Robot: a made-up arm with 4 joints. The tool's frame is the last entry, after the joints. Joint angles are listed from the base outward.
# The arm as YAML. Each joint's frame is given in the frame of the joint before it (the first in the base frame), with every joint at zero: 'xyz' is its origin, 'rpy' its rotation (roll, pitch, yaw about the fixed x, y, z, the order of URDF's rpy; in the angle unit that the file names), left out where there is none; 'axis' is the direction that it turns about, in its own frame. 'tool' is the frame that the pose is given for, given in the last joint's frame.
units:
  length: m
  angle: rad
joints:
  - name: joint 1
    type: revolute
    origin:
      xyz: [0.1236, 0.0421, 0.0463]
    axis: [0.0, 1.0, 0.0]
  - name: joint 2
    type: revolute
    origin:
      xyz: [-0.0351, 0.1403, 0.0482]
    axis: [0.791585, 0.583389, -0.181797]
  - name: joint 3
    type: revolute
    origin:
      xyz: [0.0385, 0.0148, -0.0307]
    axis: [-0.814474, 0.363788, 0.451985]
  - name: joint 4
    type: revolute
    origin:
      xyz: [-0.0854, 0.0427, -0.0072]
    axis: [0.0, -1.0, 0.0]
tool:
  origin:
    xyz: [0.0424, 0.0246, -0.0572]
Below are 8 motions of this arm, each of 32 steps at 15 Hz.
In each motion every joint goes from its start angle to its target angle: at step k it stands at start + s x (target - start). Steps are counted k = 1, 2, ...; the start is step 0. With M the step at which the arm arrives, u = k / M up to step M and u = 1 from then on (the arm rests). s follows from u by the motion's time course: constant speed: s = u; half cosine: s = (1 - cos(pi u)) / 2; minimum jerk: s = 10 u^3 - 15 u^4 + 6 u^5.
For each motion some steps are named. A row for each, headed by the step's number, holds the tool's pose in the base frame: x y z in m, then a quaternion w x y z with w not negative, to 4 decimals.
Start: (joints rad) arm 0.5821 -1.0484 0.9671 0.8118
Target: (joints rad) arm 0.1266 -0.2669 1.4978 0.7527
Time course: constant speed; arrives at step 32
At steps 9, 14, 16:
9: 0.1011 0.1621 0.0256 0.6608 -0.5273 -0.0916 0.5262
14: 0.0951 0.1642 0.0265 0.6738 -0.5235 -0.0693 0.5168
16: 0.0927 0.1651 0.0269 0.6788 -0.5210 -0.0611 0.5139

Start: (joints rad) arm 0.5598 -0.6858 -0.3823 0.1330
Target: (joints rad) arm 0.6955 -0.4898 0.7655 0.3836
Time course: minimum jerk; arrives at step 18
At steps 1, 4, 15, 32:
1: 0.1069 0.2413 -0.0033 0.9931 -0.0800 -0.0618 0.0587
4: 0.1031 0.2361 -0.0039 0.9900 -0.1088 -0.0461 0.0768
15: 0.0721 0.1795 0.0226 0.8493 -0.3563 0.1446 0.3616
32: 0.0718 0.1776 0.0246 0.8400 -0.3619 0.1519 0.3747

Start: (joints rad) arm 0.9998 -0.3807 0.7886 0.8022
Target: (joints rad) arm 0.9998 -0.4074 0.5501 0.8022
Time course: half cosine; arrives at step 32
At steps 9, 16, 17, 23, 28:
9: 0.0802 0.2118 0.0463 0.8700 -0.1723 0.1269 0.4442
16: 0.0819 0.2157 0.0446 0.8865 -0.1649 0.1108 0.4178
17: 0.0822 0.2163 0.0443 0.8890 -0.1637 0.1083 0.4137
23: 0.0838 0.2195 0.0430 0.9020 -0.1570 0.0944 0.3910
28: 0.0848 0.2212 0.0423 0.9086 -0.1533 0.0869 0.3787

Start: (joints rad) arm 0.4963 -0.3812 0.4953 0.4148
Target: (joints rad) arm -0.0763 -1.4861 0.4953 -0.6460
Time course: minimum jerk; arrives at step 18
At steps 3, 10, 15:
3: 0.0794 0.2025 0.0085 0.9217 -0.2950 0.0255 0.2506
10: 0.1117 0.1210 -0.0048 0.7963 -0.6002 -0.0317 0.0683
15: 0.1265 0.0794 0.0223 0.6934 -0.6971 -0.0878 -0.1602

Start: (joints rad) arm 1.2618 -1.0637 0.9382 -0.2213
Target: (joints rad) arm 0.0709 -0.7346 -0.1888 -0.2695
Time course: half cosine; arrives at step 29
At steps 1, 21, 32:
1: 0.1003 0.0962 0.0638 0.5320 -0.6098 0.3845 0.4441
21: 0.0955 0.1864 -0.0314 0.9476 -0.3092 0.0316 0.0739
32: 0.1147 0.2123 -0.0354 0.9748 -0.2043 -0.0838 0.0310

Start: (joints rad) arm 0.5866 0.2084 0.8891 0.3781
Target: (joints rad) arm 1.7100 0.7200 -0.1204 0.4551
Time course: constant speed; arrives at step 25
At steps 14, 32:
14: 0.1040 0.2750 0.0893 0.8277 0.0942 0.5529 -0.0175
32: 0.1587 0.2903 0.0591 0.6364 0.0556 0.6951 -0.3297

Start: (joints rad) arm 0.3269 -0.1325 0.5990 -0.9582
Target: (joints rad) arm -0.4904 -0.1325 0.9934 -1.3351
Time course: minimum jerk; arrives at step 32
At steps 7, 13, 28, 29, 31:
7: -0.0099 0.1803 0.0290 0.7136 -0.3354 0.6147 0.0183
13: -0.0104 0.1703 0.0127 0.7216 -0.3773 0.5794 -0.0353
28: -0.0023 0.1513 -0.0276 0.7258 -0.4307 0.4880 -0.2227
29: -0.0021 0.1511 -0.0281 0.7257 -0.4307 0.4867 -0.2256
31: -0.0020 0.1510 -0.0285 0.7256 -0.4307 0.4858 -0.2278

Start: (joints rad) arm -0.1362 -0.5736 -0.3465 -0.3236
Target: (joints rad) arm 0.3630 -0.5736 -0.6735 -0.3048
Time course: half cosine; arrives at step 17
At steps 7, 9, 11, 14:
7: 0.1142 0.2540 -0.0245 0.9969 -0.0161 -0.0766 -0.0023
9: 0.1105 0.2593 -0.0202 0.9990 0.0113 -0.0437 -0.0058
11: 0.1075 0.2643 -0.0156 0.9992 0.0373 -0.0119 -0.0117
14: 0.1050 0.2697 -0.0099 0.9973 0.0664 0.0245 -0.0213

